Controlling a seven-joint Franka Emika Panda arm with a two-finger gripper.
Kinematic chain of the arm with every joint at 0, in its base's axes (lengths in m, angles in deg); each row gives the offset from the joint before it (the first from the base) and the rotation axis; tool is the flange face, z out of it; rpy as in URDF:
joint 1: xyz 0 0 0.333 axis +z
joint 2: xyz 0 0 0 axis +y
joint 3: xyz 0 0 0.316 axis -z
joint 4: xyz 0.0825 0 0 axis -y
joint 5: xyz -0.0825 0 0.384 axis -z
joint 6: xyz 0 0 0 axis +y
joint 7: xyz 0.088 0 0 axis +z
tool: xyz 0 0 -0.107 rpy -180 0 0
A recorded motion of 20 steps. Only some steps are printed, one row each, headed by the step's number.
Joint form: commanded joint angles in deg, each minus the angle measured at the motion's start. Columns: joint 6, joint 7, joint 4, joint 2, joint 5, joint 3, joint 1.
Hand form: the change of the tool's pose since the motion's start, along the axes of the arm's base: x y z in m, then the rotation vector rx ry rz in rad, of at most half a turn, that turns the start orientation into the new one. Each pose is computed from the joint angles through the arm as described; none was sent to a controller.
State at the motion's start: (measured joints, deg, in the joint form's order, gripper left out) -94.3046 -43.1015 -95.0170 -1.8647 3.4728 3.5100 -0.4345
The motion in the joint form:
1: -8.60 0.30 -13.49 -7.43 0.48 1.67 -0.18
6: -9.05 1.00 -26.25 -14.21 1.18 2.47 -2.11
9: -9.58 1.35 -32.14 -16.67 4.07 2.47 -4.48
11: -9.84 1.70 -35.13 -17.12 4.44 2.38 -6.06
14: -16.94 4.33 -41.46 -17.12 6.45 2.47 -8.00
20: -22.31 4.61 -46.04 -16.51 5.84 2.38 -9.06
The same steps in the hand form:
1: -0.0345 -0.0166 -0.0309 0.0015 -0.0435 -0.0157
6: -0.0864 -0.0355 -0.0797 0.0143 0.0535 -0.0433
9: -0.1118 -0.0539 -0.1077 -0.0209 0.1098 -0.0613
11: -0.1237 -0.0630 -0.1281 -0.0183 0.1505 -0.0764
14: -0.1348 -0.0752 -0.1694 -0.0408 0.1459 -0.0365
20: -0.1429 -0.0767 -0.2028 -0.0253 0.1407 -0.0399

